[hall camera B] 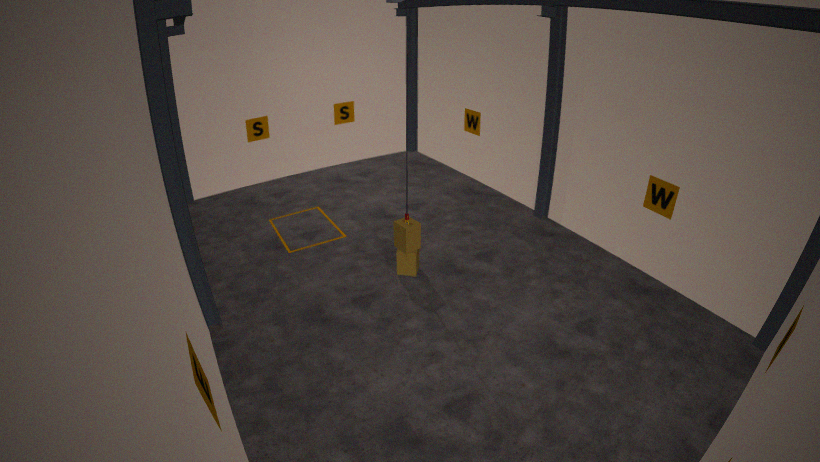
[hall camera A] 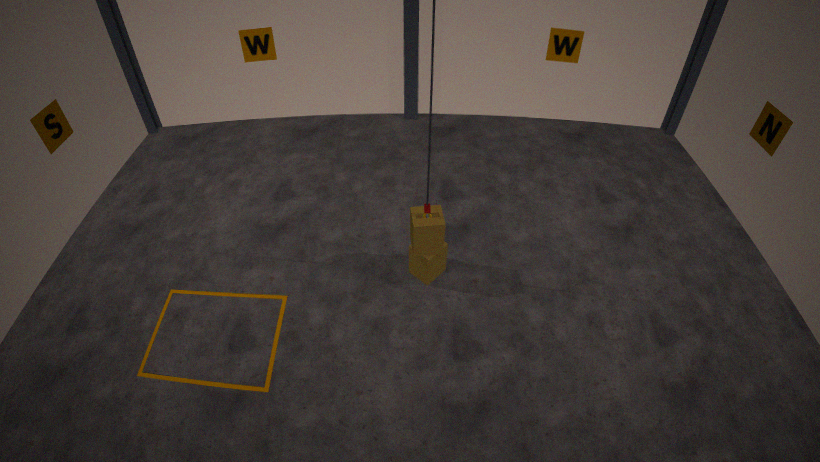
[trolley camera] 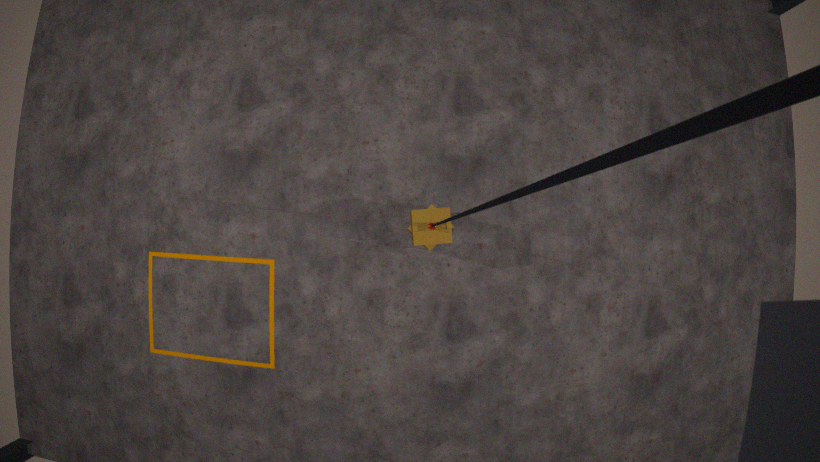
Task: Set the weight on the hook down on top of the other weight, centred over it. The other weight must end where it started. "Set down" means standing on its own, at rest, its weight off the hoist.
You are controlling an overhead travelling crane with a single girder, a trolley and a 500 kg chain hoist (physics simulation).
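Observation:
The upper yellow weight is upright on the other weight, turned by roughly 45 degrees to it. I see no gap between them in the hall views. In the trolley view the lower weight's corners stick out about evenly on all four sides. The lower weight stands upright on the floor. My red hook is at the upper weight's top, in its lifting point. The chain above looks straight; whether it bears load I cannot tell.
A yellow-orange outlined square is marked on the floor, towards the S wall from the weights. Walls with letter signs and dark steel columns stand around the floor.

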